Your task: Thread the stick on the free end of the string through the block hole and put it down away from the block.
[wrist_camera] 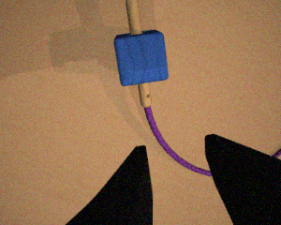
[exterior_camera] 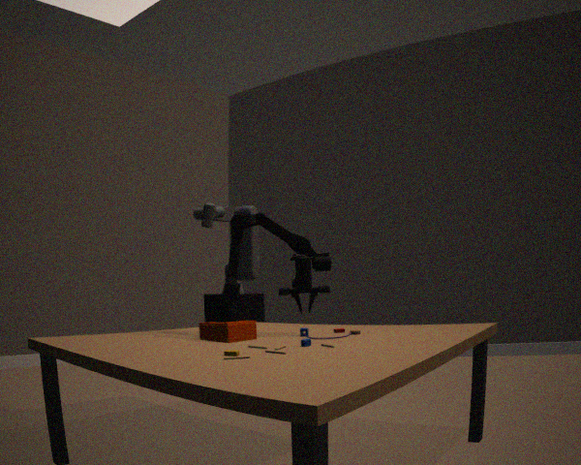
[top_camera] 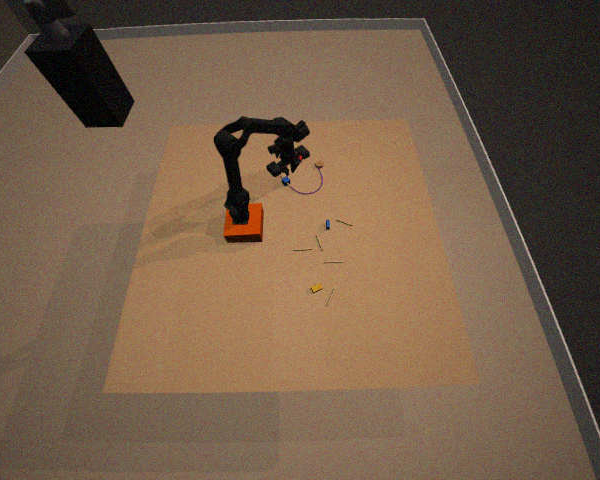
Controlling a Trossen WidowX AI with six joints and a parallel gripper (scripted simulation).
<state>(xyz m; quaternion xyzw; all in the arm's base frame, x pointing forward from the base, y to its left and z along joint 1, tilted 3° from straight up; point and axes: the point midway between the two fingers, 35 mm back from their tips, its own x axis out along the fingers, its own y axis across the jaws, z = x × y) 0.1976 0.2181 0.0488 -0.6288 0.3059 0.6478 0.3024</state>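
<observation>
Right now my gripper tip is 10 mm past the thin wooden stick, 10 mm to the right of it and 80 mm above it. Also, from my gripper tip: yellow piece (120 mm ahead, 500 mm to the right, 80 mm below); then round wooden button (140 mm ahead, 130 mm to the left, 80 mm below); then red piece (40 mm ahead, 170 mm to the left, 80 mm below).
</observation>
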